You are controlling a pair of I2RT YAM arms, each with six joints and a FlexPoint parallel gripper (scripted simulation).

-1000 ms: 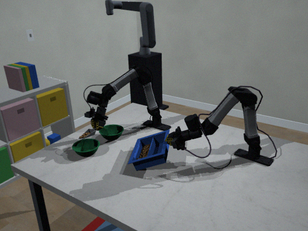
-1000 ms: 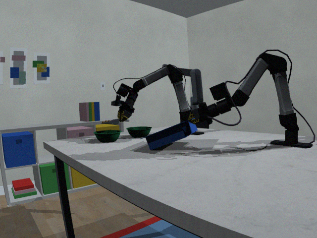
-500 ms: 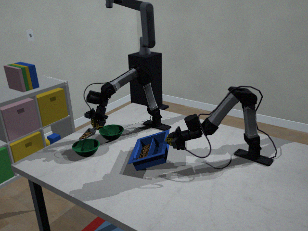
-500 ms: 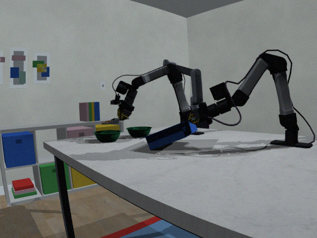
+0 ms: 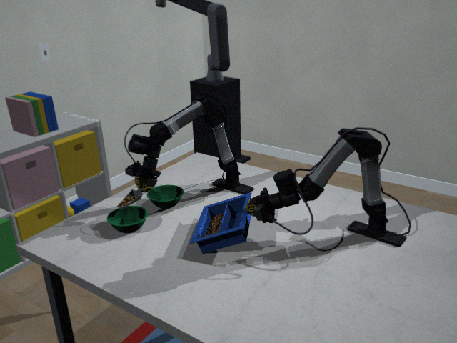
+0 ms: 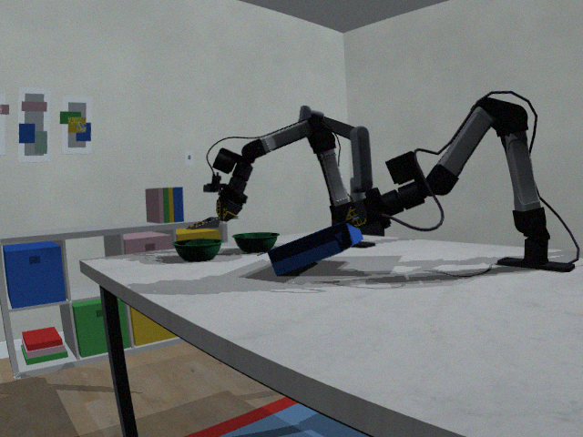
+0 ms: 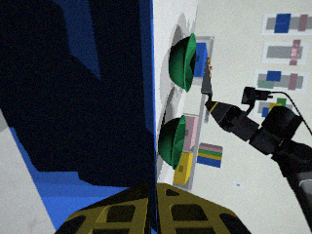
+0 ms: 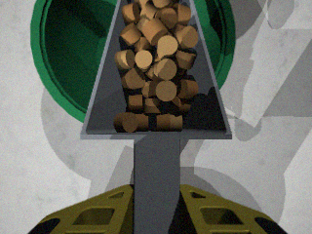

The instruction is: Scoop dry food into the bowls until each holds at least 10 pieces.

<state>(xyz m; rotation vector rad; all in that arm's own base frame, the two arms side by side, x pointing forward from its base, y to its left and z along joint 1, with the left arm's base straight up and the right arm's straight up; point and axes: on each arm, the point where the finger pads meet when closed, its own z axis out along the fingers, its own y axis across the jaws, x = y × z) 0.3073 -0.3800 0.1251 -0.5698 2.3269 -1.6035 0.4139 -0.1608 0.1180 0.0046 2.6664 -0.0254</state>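
Right now my left hand is 7 cm to the left of the blue box, 5 cm short of it and 5 cm above it. The rest, counted from my left hand: grey scoop: 45 cm to the right, 15 cm ahead, 2 cm below.
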